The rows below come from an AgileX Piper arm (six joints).
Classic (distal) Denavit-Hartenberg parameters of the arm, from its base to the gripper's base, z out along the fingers. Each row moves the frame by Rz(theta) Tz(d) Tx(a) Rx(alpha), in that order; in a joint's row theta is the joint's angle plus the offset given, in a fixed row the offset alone. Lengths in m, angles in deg.
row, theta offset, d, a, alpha
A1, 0, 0.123, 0, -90
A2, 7.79, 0, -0.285, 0
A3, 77.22, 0, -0.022, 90
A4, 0, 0.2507, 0, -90
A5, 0, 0, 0, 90
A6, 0, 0.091, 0, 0
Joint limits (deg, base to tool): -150..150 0..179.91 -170..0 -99.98..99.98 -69.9..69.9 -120..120
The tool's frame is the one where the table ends.
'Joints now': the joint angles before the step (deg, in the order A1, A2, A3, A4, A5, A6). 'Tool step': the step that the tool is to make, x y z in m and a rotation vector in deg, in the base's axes. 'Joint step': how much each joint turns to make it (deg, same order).
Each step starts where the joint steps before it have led.
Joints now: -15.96, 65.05, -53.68, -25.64, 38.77, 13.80
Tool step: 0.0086, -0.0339, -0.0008, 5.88, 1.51, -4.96
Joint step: -9.09, 5.30, -4.88, 11.10, 1.27, -8.57
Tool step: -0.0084, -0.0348, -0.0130, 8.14, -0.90, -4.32
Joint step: -10.97, 3.18, -0.59, 15.62, -0.12, -11.92
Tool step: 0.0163, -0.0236, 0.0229, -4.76, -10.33, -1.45
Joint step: -2.64, 2.95, -4.82, 5.29, -9.11, -3.68
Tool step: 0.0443, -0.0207, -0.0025, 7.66, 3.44, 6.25
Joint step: 0.03, 11.36, -12.60, 9.77, 9.86, -8.22
